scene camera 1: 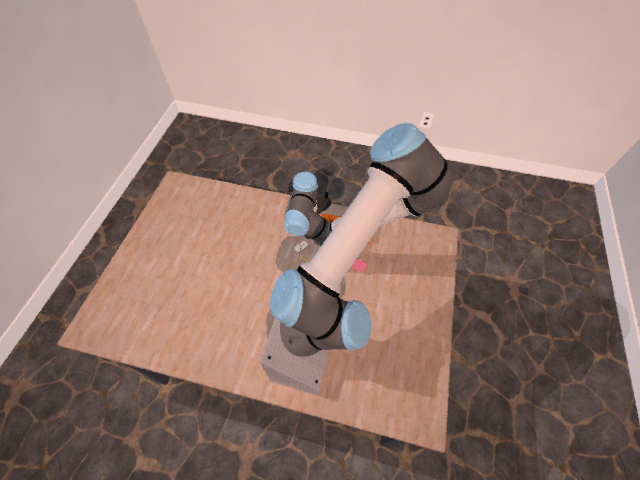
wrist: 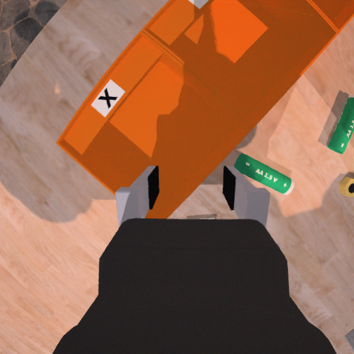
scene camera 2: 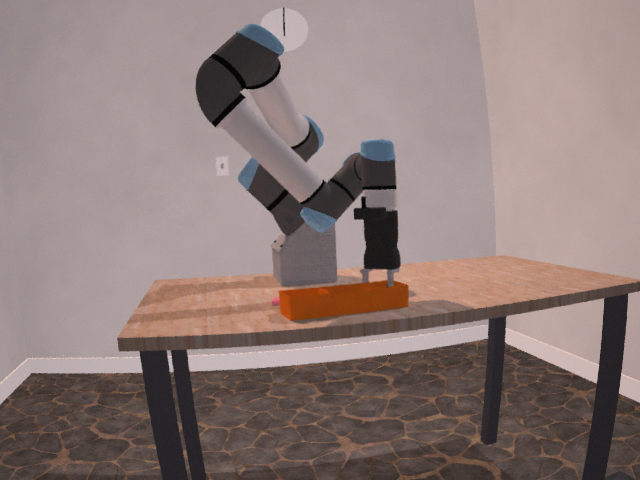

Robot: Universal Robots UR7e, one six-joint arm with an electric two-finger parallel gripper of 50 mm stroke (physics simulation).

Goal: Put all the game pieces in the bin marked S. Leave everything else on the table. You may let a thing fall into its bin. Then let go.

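A white domino [scene camera 1: 300,246] with dark dots lies on the table; in the wrist view a thin sliver of the domino [wrist: 201,217] shows just above the gripper's black body, the rest hidden. The orange three-compartment bin [scene camera 1: 329,218] [scene camera 2: 343,303] [wrist: 200,100] stands beside it. Its end compartment is marked X; the middle one's white label [wrist: 199,2] is cut off, so its letter cannot be read. My gripper [scene camera 2: 377,283] [wrist: 190,179] is open and empty, pointing down, low beside the X end of the bin. In scene camera 1 the fingers are hidden by the arm.
Two green batteries [wrist: 264,174] [wrist: 344,127] lie near the bin, one close to the right finger. A brass nut [wrist: 348,185] is at the right edge. A small yellowish thing [scene camera 1: 303,259] lies near the domino. A pink block [scene camera 1: 360,265] [scene camera 2: 275,301] lies farther off.
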